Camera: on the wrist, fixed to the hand. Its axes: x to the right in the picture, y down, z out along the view.
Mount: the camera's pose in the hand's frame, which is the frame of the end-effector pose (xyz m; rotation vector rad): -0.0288 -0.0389 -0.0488 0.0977 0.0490 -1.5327
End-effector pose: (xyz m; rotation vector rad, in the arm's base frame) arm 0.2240 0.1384 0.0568 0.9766 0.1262 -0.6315
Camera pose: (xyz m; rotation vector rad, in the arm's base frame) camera 0.1876 0.1749 0.0113 0.8554 0.9426 -2.0120
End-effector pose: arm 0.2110 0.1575 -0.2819 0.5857 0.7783 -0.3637
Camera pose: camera 0.1453 0.1597 -0.3020 -0.0349 1.1523 -1.7951
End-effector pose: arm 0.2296 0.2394 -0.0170 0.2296 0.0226 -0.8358
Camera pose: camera 0.1850 0.2456 -0.0689 0.3121 0.2241 -2.3595
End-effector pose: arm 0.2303 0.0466 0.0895 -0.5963 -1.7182 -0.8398
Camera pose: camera 0.2392 -0.0153 0.0609 1.0006 -1.9805 -1.7081
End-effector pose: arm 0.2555 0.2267 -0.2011 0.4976 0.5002 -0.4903
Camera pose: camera 0.1961 0.2328 -0.2351 0.1244 0.8595 -1.9736
